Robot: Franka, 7 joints.
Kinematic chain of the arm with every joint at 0, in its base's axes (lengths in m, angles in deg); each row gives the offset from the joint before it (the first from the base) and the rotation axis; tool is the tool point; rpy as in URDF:
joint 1: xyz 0 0 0.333 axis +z
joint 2: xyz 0 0 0 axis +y
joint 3: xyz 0 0 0.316 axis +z
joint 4: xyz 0.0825 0 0 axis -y
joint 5: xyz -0.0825 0 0.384 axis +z
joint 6: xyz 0 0 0 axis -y
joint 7: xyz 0.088 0 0 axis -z
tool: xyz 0 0 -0.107 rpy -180 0 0
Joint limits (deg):
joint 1: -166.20..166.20
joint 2: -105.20..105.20
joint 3: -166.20..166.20
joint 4: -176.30..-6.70
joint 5: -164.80..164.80
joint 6: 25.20..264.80
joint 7: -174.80..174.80
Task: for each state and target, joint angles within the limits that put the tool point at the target. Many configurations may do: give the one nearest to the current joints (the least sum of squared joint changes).
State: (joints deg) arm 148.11 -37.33 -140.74 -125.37 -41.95 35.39 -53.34
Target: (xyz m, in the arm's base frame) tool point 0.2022 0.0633 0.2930
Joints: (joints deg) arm 157.63 -18.94 -126.01 -152.16 -26.30 25.20 -53.34
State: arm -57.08 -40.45 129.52 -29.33 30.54 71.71 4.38
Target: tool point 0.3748 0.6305 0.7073
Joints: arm -99.22 -46.83 119.37 -31.77 30.93 109.14 4.38
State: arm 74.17 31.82 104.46 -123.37 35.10 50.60 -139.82
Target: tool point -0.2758 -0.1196 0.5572
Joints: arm 81.01 39.01 122.89 -127.61 38.68 43.31 -139.82
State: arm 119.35 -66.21 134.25 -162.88 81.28 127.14 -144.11
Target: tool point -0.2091 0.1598 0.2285
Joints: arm 103.33 -92.47 121.69 -175.85 81.18 136.89 -144.11
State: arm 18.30 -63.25 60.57 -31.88 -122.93 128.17 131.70
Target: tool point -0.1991 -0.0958 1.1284
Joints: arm 26.42 -22.29 56.80 -11.42 -118.62 99.51 131.70
